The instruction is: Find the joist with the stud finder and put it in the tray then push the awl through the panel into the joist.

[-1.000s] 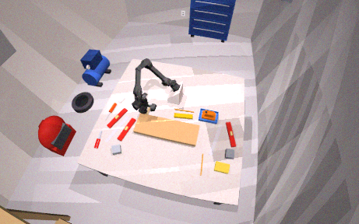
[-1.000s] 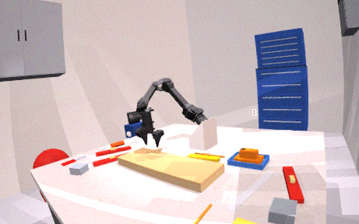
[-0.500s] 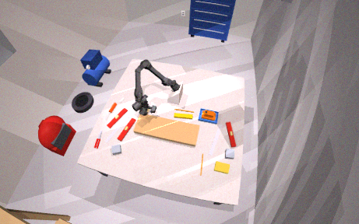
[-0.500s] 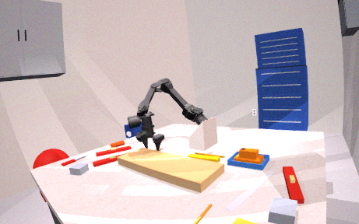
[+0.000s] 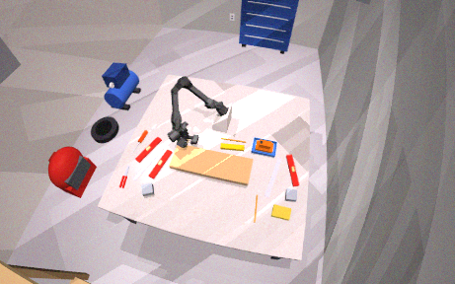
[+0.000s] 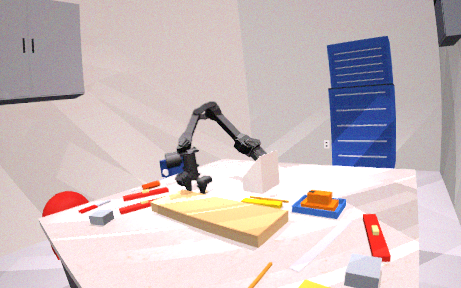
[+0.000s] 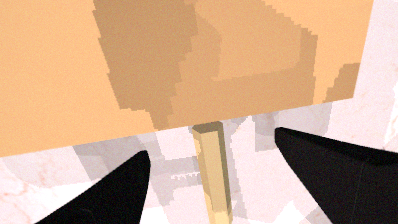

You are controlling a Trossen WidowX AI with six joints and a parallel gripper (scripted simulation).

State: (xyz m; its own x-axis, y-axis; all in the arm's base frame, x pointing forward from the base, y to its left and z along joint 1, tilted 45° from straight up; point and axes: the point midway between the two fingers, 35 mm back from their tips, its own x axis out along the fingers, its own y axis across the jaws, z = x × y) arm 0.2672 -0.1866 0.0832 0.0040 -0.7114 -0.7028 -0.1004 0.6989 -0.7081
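The awl lies 60 mm behind my gripper tip. From my gripper tip the other things lie so: orange stud finder (510 mm to the left, 140 mm behind, 50 mm above); then blue tray (520 mm to the left, 140 mm behind, 10 mm above); then yellow bar (310 mm to the left, 70 mm behind, 10 mm above).
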